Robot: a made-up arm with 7 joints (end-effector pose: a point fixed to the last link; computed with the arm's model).
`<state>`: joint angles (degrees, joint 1 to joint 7).
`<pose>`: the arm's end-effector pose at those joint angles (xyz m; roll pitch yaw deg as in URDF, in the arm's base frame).
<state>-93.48 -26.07 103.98 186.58 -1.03 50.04 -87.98</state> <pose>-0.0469 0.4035 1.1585 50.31 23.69 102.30</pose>
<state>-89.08 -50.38 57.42 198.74 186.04 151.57 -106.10</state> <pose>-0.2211 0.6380 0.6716 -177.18 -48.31 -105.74</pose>
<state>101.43 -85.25 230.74 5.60 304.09 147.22 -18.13</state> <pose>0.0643 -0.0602 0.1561 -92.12 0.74 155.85</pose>
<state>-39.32 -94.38 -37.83 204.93 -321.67 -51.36 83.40</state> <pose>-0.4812 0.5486 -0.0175 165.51 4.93 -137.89</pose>
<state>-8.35 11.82 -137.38 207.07 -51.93 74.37 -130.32</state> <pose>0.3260 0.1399 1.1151 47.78 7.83 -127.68</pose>
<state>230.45 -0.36 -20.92 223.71 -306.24 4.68 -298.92</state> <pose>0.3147 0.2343 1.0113 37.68 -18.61 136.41</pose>
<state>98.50 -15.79 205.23 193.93 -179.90 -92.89 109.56</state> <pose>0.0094 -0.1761 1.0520 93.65 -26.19 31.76</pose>
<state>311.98 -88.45 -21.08 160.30 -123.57 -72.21 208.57</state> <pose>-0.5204 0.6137 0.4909 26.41 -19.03 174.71</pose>
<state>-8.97 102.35 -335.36 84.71 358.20 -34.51 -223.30</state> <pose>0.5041 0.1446 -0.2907 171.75 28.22 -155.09</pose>
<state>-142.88 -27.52 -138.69 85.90 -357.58 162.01 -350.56</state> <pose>0.2059 0.5041 0.5270 -55.08 77.05 -159.13</pose>
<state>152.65 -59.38 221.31 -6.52 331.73 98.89 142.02</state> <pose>-0.0143 -0.0165 0.2474 65.15 12.55 -29.93</pose>
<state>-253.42 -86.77 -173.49 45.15 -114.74 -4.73 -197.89</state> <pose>0.1569 -0.1181 -0.1370 151.18 35.95 -128.99</pose>
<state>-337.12 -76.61 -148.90 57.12 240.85 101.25 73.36</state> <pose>-0.2982 -0.3438 -0.1099 113.88 14.15 -109.00</pose>
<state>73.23 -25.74 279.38 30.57 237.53 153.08 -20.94</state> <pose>0.3371 -0.2059 0.4628 37.53 38.35 -68.89</pose>
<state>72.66 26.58 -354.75 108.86 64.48 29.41 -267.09</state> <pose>0.2004 0.7532 0.6952 -143.41 67.53 -35.23</pose>
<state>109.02 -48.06 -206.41 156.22 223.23 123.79 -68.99</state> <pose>0.1324 -0.6827 0.8741 57.93 3.55 -152.08</pose>
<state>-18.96 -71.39 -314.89 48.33 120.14 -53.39 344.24</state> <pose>0.0020 0.2274 0.6874 -68.45 -9.58 -135.72</pose>
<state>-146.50 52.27 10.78 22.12 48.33 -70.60 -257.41</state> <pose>-0.2821 -0.1772 0.1018 -134.53 -6.64 78.67</pose>
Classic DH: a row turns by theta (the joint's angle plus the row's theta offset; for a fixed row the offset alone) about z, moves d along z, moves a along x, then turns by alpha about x. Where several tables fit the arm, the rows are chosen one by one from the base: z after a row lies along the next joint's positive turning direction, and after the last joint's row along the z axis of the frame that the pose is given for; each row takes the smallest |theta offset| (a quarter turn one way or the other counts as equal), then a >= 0, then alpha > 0; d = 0 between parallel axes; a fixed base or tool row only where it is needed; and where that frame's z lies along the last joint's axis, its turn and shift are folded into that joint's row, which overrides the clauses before.
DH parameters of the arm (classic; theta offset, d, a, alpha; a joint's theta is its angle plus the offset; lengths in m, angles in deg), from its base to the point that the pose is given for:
joint 1: 0 0.2997 0 -90
joint 2: 0 0 0 90
joint 3: 0 0.4371 0.0583 90
joint 4: 0 0 0.0946 90
joint 5: 0 0.4179 0 90
joint 6: 0 0 0.0655 -90
joint 7: 0 0.0836 0 0

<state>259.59 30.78 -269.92 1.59 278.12 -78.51 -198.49</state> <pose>0.1817 0.0126 0.4080 -37.65 65.47 30.61</pose>
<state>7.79 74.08 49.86 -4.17 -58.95 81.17 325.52</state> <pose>-0.0343 0.0161 0.1881 -111.01 -22.09 -165.57</pose>
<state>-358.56 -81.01 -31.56 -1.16 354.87 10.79 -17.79</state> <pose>0.1052 -0.0936 0.4505 -153.88 -68.08 -20.71</pose>
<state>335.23 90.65 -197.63 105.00 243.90 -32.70 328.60</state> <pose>0.5779 -0.2002 0.7801 -10.01 5.47 -176.61</pose>
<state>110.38 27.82 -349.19 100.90 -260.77 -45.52 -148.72</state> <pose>-0.2295 0.6607 0.6030 114.47 -26.95 151.78</pose>
